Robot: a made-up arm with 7 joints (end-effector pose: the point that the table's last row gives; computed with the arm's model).
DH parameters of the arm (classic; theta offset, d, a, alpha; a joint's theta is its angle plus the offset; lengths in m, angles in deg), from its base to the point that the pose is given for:
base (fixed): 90 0.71 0.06 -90
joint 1: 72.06 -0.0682 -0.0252 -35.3
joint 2: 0 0.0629 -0.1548 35.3
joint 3: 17.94 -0.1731 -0.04 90
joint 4: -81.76 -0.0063 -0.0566 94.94
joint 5: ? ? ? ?
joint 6: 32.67 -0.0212 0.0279 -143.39
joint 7: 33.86 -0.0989 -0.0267 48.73
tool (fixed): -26.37 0.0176 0 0
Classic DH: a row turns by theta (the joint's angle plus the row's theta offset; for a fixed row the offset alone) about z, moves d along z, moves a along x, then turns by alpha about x.
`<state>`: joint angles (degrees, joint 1 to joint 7).
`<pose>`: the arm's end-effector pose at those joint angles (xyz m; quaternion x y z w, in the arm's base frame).
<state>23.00 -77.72 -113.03 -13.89 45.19 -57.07 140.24</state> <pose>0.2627 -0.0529 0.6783 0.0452 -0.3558 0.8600 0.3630</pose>
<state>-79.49 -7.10 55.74 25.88 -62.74 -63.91 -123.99</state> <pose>0.1197 -0.1532 0.6589 -0.3129 0.0567 -0.7773 0.5429</pose>
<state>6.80 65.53 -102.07 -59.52 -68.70 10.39 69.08</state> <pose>0.0874 0.0459 0.8209 0.4274 -0.2156 -0.0058 0.8779</pose>
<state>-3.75 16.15 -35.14 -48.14 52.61 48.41 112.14</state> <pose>0.1189 -0.0254 1.0270 -0.5923 -0.3510 0.3194 0.6511</pose>
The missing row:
joint 5: 7.86 0.0302 0.0405 93.1
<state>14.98 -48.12 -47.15 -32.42 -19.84 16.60 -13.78</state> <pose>0.2217 -0.1136 0.6983 0.4598 -0.0394 -0.5234 0.7163</pose>
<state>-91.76 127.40 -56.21 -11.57 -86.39 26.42 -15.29</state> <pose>-0.0840 -0.0167 0.7986 0.2021 -0.2924 -0.9134 0.1985</pose>
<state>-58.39 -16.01 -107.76 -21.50 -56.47 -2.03 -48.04</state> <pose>0.1529 -0.0213 0.6705 -0.5836 -0.7018 0.4082 0.0144</pose>
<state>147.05 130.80 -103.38 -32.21 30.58 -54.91 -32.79</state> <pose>0.0185 -0.0246 0.5443 0.8020 -0.1913 -0.5653 0.0231</pose>
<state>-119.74 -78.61 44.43 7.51 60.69 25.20 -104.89</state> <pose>0.2409 0.0745 0.7003 -0.8671 -0.3480 0.1026 0.3412</pose>
